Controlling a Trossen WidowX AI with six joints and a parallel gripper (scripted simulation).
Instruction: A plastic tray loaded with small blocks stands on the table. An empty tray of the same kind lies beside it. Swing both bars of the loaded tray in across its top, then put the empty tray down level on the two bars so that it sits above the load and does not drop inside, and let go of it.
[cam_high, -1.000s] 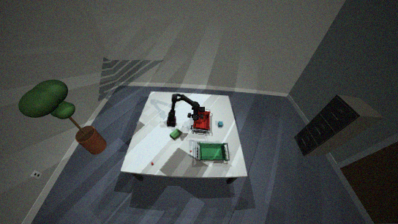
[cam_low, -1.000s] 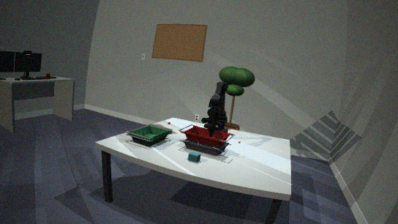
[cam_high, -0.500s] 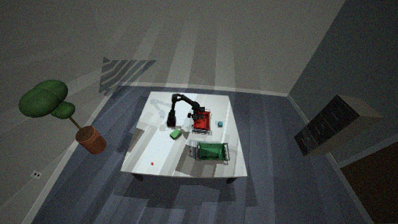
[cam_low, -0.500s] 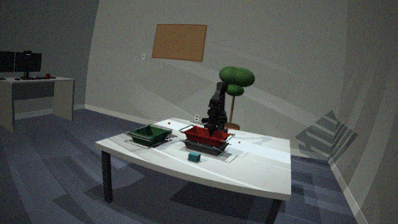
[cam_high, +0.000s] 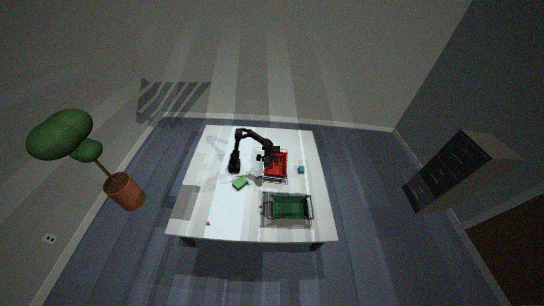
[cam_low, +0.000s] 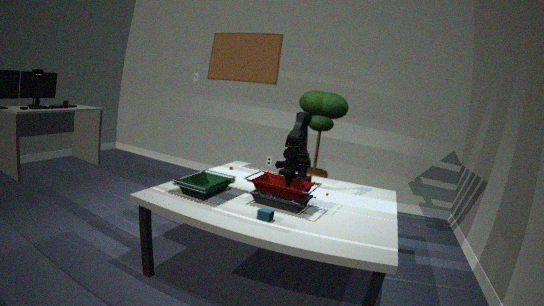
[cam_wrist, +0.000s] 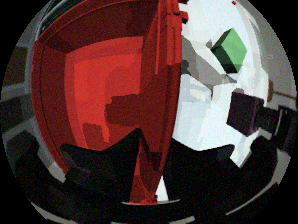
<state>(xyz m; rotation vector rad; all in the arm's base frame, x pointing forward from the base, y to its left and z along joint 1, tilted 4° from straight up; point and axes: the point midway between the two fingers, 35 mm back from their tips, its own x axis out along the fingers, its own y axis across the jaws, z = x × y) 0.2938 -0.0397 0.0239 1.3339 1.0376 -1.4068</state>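
My gripper tip is 80 mm short of the red tray, 20 mm to the left of it and 30 mm below it. From my gripper tip the other things lie so: teal block (330 mm ahead, 50 mm to the right, 60 mm below); then green block (250 mm behind, 130 mm to the right, 60 mm below).
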